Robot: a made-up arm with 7 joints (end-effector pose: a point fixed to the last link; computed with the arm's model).
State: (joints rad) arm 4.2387 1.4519 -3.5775 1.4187 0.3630 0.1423 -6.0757
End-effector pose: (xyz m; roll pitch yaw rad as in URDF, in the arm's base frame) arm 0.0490 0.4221 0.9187 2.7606 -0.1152 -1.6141
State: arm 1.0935 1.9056 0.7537 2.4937 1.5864 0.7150 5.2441
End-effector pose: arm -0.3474 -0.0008 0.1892 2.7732 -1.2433 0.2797
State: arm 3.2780 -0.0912 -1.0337 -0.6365 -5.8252 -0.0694 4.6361
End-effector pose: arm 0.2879 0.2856 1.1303 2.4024 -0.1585 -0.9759
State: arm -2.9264 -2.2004 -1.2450 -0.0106 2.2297 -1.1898 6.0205
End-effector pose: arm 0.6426 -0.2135 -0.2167 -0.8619 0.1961 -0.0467
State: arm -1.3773 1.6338 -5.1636 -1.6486 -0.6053 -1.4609 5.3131
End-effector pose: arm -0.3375 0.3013 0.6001 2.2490 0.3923 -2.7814
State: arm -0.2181 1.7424 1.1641 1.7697 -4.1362 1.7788 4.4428
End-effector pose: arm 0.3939 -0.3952 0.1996 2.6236 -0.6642 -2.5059
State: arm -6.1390 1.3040 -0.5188 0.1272 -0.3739 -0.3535 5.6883
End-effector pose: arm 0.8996 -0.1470 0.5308 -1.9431 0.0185 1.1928
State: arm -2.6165 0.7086 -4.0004 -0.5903 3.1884 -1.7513 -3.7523
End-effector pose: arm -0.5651 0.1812 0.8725 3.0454 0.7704 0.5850
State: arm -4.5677 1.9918 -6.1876 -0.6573 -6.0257 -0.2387 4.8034
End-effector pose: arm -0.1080 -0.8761 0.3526 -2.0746 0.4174 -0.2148
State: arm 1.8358 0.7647 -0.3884 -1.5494 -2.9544 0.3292 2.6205
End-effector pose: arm -0.1867 0.2238 0.9372 2.9672 -1.1394 -1.3028
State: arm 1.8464 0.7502 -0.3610 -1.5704 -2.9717 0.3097 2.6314
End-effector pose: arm -0.1655 0.2413 0.9311 2.9057 -1.1462 -1.2685
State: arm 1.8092 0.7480 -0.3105 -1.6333 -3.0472 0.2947 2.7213
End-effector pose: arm -0.1418 0.2585 0.9092 2.8471 -1.1883 -1.2109
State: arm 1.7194 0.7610 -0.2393 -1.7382 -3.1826 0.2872 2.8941
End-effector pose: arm -0.1219 0.2736 0.8692 2.7782 -1.2640 -1.1039
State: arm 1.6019 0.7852 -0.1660 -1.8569 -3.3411 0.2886 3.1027
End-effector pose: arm -0.1132 0.2830 0.8208 2.6885 -1.3475 -0.9389
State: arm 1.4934 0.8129 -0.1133 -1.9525 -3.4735 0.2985 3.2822
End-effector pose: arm -0.1175 0.2835 0.7805 2.6066 -1.4128 -0.7664
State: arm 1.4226 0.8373 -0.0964 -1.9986 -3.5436 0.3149 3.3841
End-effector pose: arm -0.1301 0.2751 0.7622 2.6567 -1.4508 -0.7399
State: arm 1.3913 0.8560 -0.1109 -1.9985 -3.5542 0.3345 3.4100
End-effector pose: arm -0.1454 0.2606 0.7646 2.9095 -1.4634 -0.9429
